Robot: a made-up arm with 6 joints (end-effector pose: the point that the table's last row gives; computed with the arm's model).
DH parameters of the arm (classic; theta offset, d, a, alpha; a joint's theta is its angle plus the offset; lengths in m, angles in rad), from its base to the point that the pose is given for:
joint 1: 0 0.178 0 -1.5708
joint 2: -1.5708 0 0.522 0
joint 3: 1.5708 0.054 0 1.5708
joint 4: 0 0.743 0 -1.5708
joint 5: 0 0 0 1.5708
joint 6: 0 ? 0 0
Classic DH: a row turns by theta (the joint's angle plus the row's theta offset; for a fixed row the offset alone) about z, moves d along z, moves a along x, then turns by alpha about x.
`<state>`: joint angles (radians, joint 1 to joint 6).
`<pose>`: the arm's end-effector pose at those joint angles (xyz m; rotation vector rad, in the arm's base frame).
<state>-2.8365 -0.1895 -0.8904 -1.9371 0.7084 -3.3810</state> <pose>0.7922 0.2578 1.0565 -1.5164 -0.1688 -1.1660</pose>
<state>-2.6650 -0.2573 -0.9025 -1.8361 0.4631 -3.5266</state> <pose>0.8064 0.4051 1.0052 -1.4171 -0.1213 -1.2083</pose>
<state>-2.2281 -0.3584 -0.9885 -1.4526 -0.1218 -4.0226</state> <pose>0.6675 0.7564 0.8529 -1.4821 0.0331 -1.2574</pose>
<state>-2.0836 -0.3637 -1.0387 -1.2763 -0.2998 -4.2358</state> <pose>0.5705 0.8444 0.7981 -1.6296 0.0291 -1.2393</pose>
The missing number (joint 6, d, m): 0.102
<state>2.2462 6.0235 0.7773 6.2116 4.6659 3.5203</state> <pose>-0.1372 0.0732 1.3743 0.7153 0.8544 -0.4992</pose>
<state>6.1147 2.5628 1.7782 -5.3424 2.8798 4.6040</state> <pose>-0.3035 0.1280 -0.4784 -1.3799 0.2388 -2.3300</pose>
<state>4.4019 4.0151 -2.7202 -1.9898 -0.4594 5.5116</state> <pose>-0.0338 -0.4173 0.0524 1.0923 -1.3346 1.5501</pose>
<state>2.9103 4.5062 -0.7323 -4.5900 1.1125 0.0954</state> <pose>0.9088 -0.3628 -0.5712 0.8388 -2.1861 1.3724</pose>
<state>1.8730 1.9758 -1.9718 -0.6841 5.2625 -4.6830</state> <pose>-0.2277 0.3643 0.7689 -0.2885 -1.3674 2.4670</pose>
